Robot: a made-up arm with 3 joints.
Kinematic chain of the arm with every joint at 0, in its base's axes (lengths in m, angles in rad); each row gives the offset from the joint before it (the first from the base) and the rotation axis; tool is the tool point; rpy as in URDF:
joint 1: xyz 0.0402 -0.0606 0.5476 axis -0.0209 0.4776 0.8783
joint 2: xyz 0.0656 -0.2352 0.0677 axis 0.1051 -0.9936 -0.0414
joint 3: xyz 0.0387 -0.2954 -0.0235 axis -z
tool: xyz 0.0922 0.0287 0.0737 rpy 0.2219 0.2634 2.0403
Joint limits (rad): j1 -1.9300..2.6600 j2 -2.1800..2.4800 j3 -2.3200..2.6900
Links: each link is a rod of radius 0.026 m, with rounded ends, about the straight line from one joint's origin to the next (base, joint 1, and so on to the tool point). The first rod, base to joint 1, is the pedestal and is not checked.
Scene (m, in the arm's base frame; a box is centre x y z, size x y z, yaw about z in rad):
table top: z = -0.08
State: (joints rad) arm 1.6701 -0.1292 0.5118
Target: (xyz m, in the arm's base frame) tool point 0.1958 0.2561 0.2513
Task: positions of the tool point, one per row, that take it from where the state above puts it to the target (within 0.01 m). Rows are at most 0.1 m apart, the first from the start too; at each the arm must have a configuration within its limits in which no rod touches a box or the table.
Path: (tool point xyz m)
1: 0.4931 0.1391 0.2599
2: 0.4293 0.1791 0.2466
3: 0.3680 0.2061 0.2412
4: 0.3130 0.2232 0.2417
5: 0.2665 0.2346 0.2453
6: 0.2281 0.2445 0.2494
7: 0.1958 0.2561 0.2513

